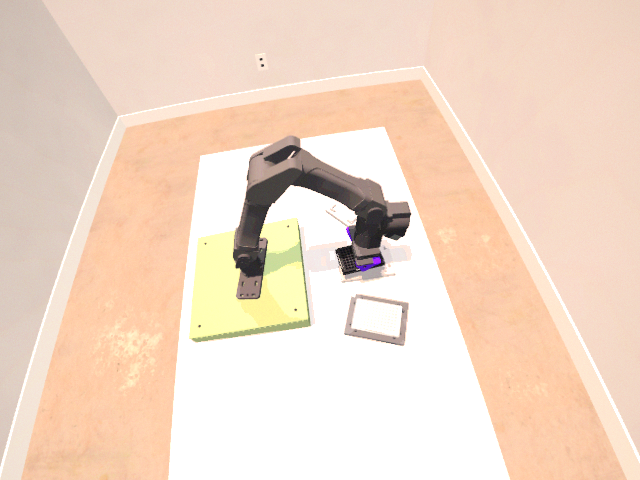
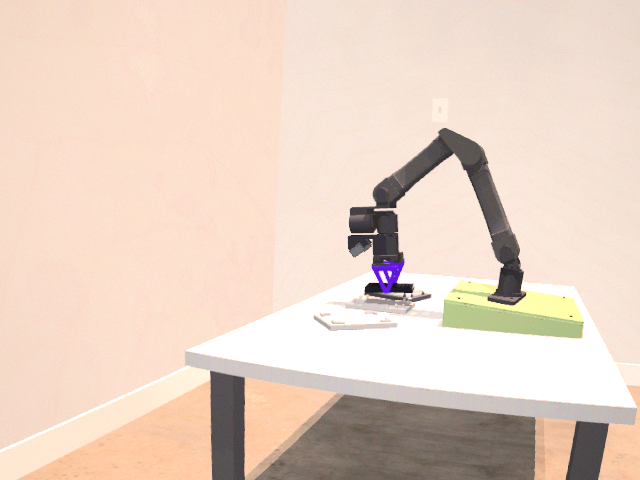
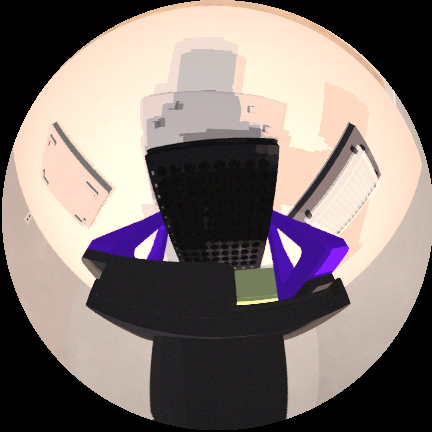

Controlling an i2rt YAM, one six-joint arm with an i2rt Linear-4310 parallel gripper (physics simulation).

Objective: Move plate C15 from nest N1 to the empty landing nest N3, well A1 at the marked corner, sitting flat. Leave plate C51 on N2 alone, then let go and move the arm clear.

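My gripper (image 1: 364, 263) (image 2: 388, 283) (image 3: 217, 214) has purple fingers and is shut on the long sides of the black well plate C15 (image 1: 345, 259) (image 2: 372, 288) (image 3: 217, 193). The plate is level and very low over the middle pale nest (image 1: 383, 274) (image 2: 379, 306) (image 3: 209, 112). I cannot tell whether it touches that nest. The white plate C51 (image 1: 377, 316) (image 3: 346, 193) lies in its grey nest (image 1: 351, 321) (image 2: 417, 295) (image 3: 318, 185) beside it. A second pale nest (image 1: 336, 210) (image 2: 355, 320) (image 3: 74, 173) on the other side is empty. I see no nest labels or corner mark.
The arm stands on a green base block (image 1: 222, 310) (image 2: 511, 314) (image 3: 255, 285) on the white table (image 1: 310, 413) (image 2: 413, 371). The three nests lie in a row along the table beside the block.
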